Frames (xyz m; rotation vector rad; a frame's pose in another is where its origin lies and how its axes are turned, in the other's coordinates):
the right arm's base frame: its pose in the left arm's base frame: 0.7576 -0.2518 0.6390 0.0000 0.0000 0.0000
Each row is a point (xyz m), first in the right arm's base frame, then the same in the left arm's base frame.
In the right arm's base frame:
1: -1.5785 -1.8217 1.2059
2: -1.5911 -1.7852 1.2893
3: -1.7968 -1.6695 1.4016
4: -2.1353 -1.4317 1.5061
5: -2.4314 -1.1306 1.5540
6: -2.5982 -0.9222 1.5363
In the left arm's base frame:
1: -0.8209 -2.0735 1.8449
2: -0.8335 -2.0370 1.9283
3: -1.0392 -1.9213 2.0406
4: -1.3777 -1.6835 2.1451
5: -1.6738 -1.3824 2.1930
6: -1.8406 -1.1740 2.1753

